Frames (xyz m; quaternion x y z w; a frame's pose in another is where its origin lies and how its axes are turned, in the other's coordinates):
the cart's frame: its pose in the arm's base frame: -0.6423 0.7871 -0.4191 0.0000 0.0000 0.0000 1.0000
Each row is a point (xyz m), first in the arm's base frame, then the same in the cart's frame.
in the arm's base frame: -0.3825 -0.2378 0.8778
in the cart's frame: 0.2598 -1.0249 1.2969
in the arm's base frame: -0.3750 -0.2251 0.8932
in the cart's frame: 0.2673 -1.0122 1.3123
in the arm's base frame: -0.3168 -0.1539 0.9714
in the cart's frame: 0.3255 -0.9410 1.3905
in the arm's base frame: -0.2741 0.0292 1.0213
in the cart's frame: 0.3682 -0.7579 1.4404
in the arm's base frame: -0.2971 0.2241 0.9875
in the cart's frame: 0.3452 -0.5630 1.4066
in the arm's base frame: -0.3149 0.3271 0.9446
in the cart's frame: 0.3274 -0.4600 1.3637
